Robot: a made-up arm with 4 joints.
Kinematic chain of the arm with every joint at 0, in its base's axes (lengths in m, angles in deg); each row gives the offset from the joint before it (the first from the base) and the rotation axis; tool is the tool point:
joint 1: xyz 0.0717 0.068 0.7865 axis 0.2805 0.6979 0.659
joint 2: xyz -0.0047 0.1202 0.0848 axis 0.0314 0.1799 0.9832
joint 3: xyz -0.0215 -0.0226 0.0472 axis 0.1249 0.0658 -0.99
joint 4: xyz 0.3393 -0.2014 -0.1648 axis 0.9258 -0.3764 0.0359
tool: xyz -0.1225 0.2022 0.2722
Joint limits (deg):
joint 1: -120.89..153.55
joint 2: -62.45..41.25
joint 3: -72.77..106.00
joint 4: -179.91..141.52
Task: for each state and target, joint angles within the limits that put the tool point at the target. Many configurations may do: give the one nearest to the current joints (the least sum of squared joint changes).
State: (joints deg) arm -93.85 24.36 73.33 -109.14
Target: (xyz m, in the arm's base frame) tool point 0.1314 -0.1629 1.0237
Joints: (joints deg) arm -116.49 28.07 59.90 -82.80
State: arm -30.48 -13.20 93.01 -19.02
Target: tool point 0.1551 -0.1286 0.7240
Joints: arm -16.56 -4.82 94.38 -65.78
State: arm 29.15 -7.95 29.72 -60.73
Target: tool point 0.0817 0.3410 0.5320
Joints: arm 42.46 9.14 21.14 -98.20
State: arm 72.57 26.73 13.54 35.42
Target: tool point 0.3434 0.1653 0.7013
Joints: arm 92.12 26.31 21.59 49.14
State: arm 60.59 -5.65 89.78 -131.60
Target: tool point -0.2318 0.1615 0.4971
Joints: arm 35.47 -39.84 106.00 -148.41
